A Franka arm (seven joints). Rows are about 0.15 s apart.
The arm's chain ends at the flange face. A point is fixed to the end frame.
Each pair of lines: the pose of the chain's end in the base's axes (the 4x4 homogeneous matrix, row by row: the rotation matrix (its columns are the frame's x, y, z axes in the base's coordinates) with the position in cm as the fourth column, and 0 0 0 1 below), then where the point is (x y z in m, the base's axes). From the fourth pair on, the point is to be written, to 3 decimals.
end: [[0.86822, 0.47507, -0.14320, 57.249], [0.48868, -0.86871, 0.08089, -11.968], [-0.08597, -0.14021, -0.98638, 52.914], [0, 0, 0, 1]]
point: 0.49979 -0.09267 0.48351
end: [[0.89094, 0.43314, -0.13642, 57.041], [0.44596, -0.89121, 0.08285, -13.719], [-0.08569, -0.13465, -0.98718, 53.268], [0, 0, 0, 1]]
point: 0.49922 -0.10695 0.48671
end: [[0.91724, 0.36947, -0.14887, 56.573], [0.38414, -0.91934, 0.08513, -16.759], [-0.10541, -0.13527, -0.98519, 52.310], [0, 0, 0, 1]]
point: 0.49590 -0.13292 0.47818
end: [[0.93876, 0.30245, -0.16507, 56.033], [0.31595, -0.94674, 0.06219, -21.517], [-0.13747, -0.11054, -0.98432, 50.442], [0, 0, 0, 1]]
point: 0.492 -0.177 0.460
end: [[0.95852, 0.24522, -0.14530, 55.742], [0.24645, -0.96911, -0.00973, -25.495], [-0.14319, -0.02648, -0.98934, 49.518], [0, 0, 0, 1]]
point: 0.492 -0.217 0.446
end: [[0.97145, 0.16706, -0.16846, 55.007], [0.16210, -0.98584, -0.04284, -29.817], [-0.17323, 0.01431, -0.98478, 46.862], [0, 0, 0, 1]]
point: 0.487 -0.257 0.419
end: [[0.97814, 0.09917, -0.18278, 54.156], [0.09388, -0.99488, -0.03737, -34.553], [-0.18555, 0.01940, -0.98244, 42.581], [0, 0, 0, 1]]
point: 0.481 -0.301 0.377
